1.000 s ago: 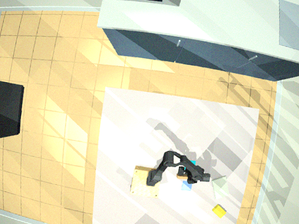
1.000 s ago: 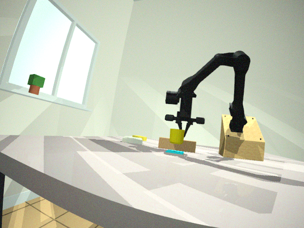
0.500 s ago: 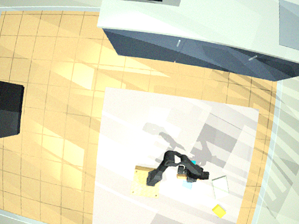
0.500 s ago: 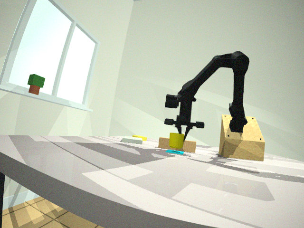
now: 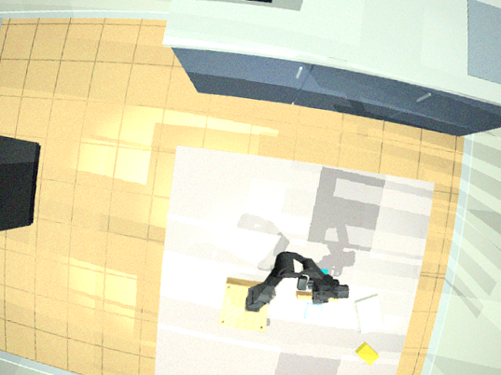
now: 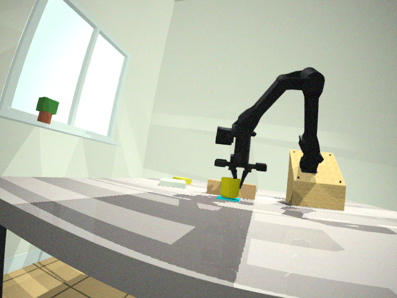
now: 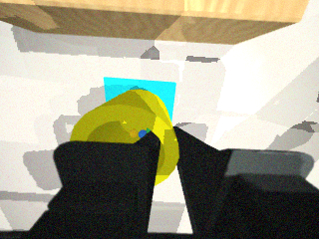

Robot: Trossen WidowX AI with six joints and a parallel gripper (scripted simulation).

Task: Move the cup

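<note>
Now: the yellow cup 2 cm ahead of my gripper tip. Round my gripper tip: cyan pad: 3 cm ahead, 5 cm below; wooden block: 3 cm ahead, 9 cm to the right, 2 cm below.
</note>
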